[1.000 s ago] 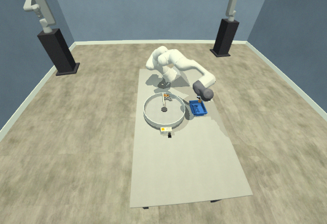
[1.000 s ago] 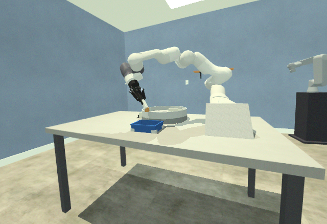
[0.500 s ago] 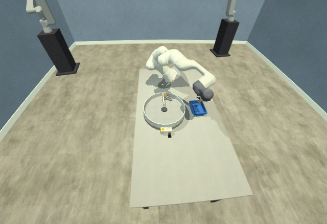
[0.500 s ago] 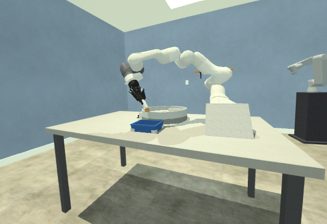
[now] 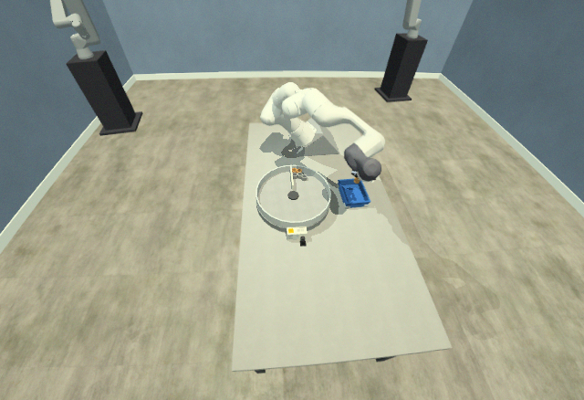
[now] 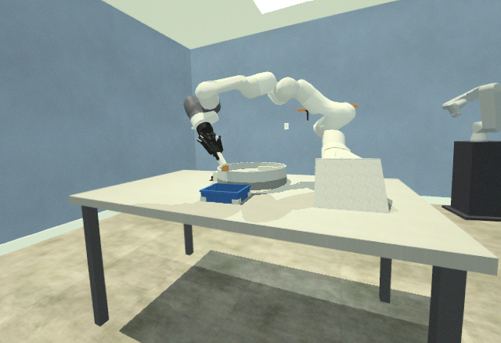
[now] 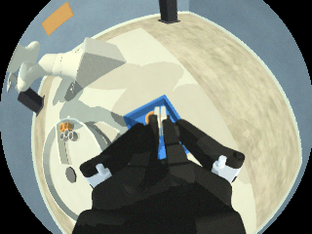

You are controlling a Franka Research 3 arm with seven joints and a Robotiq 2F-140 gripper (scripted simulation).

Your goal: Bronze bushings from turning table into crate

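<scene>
Right now my hand is 15 cm above the crate, 2 cm past it and 1 cm to the left of it. Also, from my hand: turning table: 37 cm to the right, 13 cm below, 5 cm behind.
</scene>
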